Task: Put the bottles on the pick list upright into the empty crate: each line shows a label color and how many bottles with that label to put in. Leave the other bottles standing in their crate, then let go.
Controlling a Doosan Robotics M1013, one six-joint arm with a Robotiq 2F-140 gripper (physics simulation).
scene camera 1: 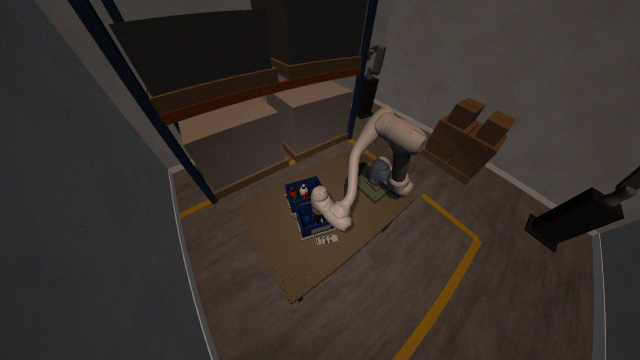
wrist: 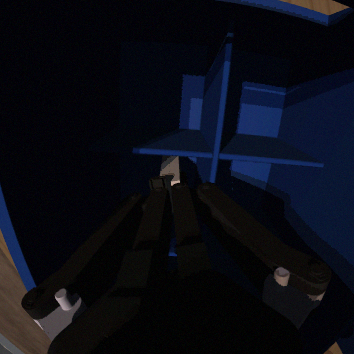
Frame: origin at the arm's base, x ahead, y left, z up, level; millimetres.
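Seen in the pictures: gripper, between the fingertips: [wrist: 172, 166]; arm's base, origin of its link: [scene camera 1: 375, 180].
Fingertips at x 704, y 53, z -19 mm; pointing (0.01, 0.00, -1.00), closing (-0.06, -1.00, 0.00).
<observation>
Offsets run from my fingertips to a thing's top centre. Level surfaces: height alone.
My gripper [scene camera 1: 318, 219] [wrist: 172, 166] is shut with no bottle between its fingers. It points down into the near blue crate [scene camera 1: 300, 226] [wrist: 320, 125], whose crossed dividers @(dy -24, dx -15, dz +73 mm) [wrist: 220, 110] show just beyond the fingertips. A pale patch shows at the fingertips. No bottle can be made out in the dark compartments in the wrist view. The other blue crate @(dy -251, dx -50, dz +154 mm) [scene camera 1: 302, 181] stands behind, holding a red bottle @(dy -315, dx +28, dz +142 mm) [scene camera 1: 293, 192], a white bottle @(dy -293, dx -63, dz +142 mm) [scene camera 1: 303, 189] and small green and red parts of others. The arm hides part of both crates. The pick list @(dy +128, dx -1, dz -20 mm) [scene camera 1: 327, 240] lies in front; its lines are too small to read.
The crates stand on a wooden table @(dz -22 mm) [scene camera 1: 270, 240]. The arm's base is on a green plate [scene camera 1: 376, 194] at the table's right. A tall rack [scene camera 1: 200, 182] with large boxes stands behind, and brown cartons [scene camera 1: 470, 150] stand at the right.
</observation>
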